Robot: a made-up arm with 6 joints.
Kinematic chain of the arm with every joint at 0, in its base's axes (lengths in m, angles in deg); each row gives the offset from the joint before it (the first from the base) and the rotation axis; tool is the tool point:
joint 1: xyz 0 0 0.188 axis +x
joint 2: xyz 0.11 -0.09 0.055 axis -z
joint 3: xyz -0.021 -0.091 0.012 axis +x
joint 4: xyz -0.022 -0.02 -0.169 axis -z
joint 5: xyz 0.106 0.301 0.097 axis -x
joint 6: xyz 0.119 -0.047 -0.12 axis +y
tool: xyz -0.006 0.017 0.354
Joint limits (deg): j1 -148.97..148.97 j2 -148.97..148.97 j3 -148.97..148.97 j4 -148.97..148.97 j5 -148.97..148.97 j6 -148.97..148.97
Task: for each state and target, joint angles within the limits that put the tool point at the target. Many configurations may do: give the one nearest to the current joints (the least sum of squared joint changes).
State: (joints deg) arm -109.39 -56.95 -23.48 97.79 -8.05 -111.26
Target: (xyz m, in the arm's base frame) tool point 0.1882 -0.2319 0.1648
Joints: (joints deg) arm -111.26 -66.28 -9.76 81.43 -1.30 -99.02
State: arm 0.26 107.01 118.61 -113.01 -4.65 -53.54
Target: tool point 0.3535 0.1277 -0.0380
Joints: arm -2.03 106.74 95.60 -120.86 -30.36 -96.39
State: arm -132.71 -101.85 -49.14 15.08 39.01 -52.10
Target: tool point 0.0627 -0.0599 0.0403
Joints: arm -119.74 -75.53 -39.62 50.78 23.08 -35.44
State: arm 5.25 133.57 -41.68 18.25 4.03 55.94
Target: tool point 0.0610 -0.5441 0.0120
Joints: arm 10.41 113.12 -37.77 -0.43 9.31 52.72
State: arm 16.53 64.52 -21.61 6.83 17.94 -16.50
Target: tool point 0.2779 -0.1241 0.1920
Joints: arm 21.68 72.38 -31.93 15.00 -3.89 -28.38
